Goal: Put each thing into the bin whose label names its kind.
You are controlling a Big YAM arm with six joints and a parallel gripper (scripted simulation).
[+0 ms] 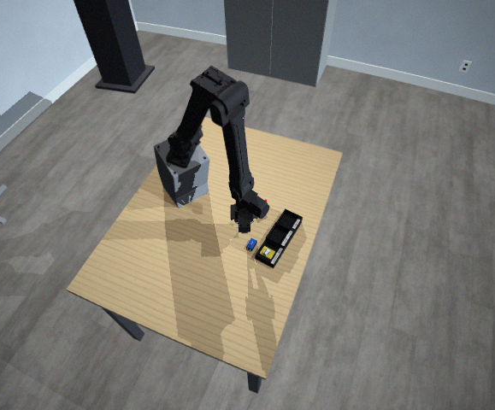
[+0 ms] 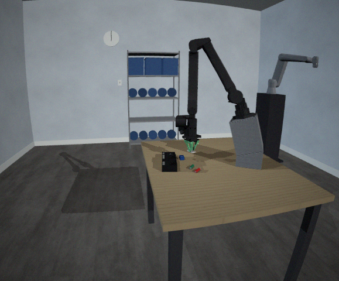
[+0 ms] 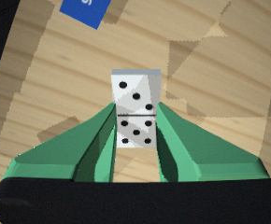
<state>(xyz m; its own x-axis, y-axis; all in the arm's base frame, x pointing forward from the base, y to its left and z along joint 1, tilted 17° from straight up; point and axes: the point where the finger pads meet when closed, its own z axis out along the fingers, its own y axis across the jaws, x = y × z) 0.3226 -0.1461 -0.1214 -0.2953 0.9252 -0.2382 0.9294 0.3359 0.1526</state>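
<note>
My hand is 4 cm short of the blue block, 6 cm to the left of it and 6 cm above it. Round my hand: grey-white piece 11 cm ahead, 8 cm to the right, 4 cm below; white domino 1 cm below; green piece 4 cm ahead, 11 cm to the left, 6 cm below.
</note>
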